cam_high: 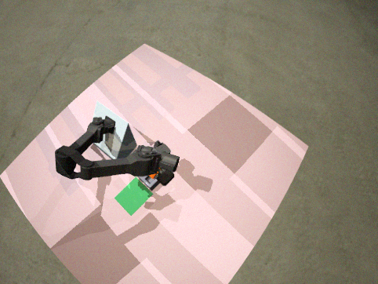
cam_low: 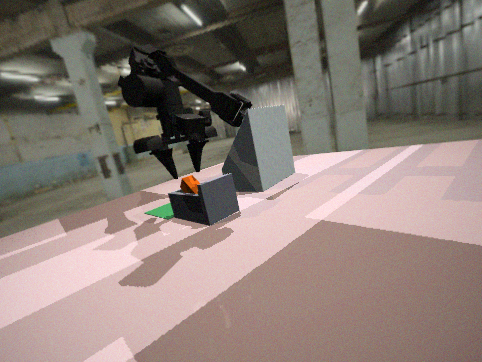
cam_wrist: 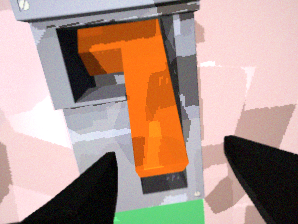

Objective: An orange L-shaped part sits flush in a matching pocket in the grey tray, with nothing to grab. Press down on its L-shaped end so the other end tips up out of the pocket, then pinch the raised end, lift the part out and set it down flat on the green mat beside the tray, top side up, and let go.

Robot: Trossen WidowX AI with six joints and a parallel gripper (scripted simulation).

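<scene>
The orange L-shaped part is 10 mm behind my gripper tip, 30 mm to the left of it and 60 mm below it. From my gripper tip the other things lie so: green mat (40 mm behind, 140 mm to the right, 120 mm below).
</scene>
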